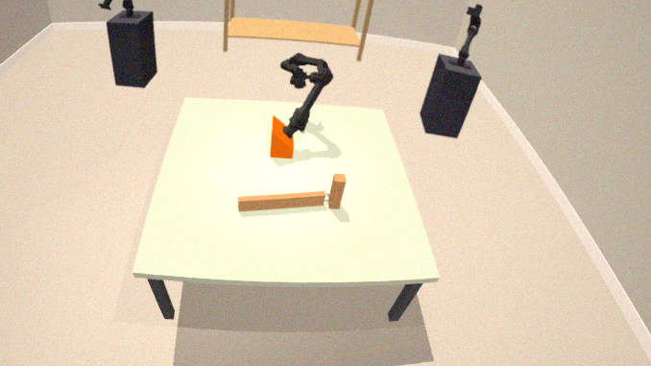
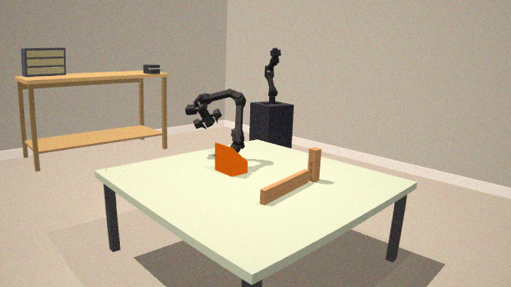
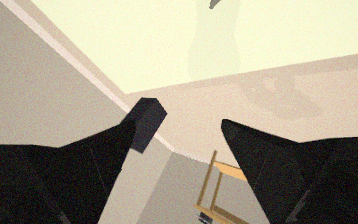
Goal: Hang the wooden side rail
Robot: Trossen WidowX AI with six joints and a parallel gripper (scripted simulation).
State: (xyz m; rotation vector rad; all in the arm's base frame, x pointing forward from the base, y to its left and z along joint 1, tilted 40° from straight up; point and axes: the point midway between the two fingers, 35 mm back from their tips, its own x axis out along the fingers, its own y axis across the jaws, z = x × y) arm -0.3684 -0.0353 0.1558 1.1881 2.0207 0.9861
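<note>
The upright headboard post lies 780 mm ahead of my gripper tip, 180 mm to the left of it and 90 mm below it.
</note>
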